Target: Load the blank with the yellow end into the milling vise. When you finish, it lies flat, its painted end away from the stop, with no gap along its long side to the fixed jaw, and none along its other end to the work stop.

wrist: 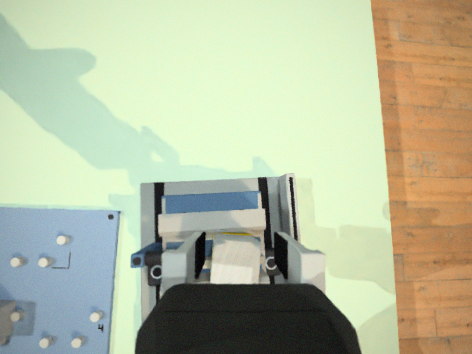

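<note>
The blank (235, 260) is a pale grey block with a thin yellow edge showing at its far side, towards a light grey jaw bar (211, 222) of the milling vise (147, 210). It shows over the vise's middle; its height above the vise bed and any contact with the jaws cannot be told. My gripper (239, 247) is open, one finger on either side of the blank, with a gap visible at each side. The blank's near part is hidden by the gripper body. An upright grey plate (291, 205) with a black slot stands along the vise's right side.
A blue board (90, 280) with several white pegs lies left of the vise, with a grey block (6, 320) at the view's left edge. A blue lever (137, 260) juts from the vise's left side. The pale green table top (225, 90) ends at the right beside wooden flooring (430, 175).
</note>
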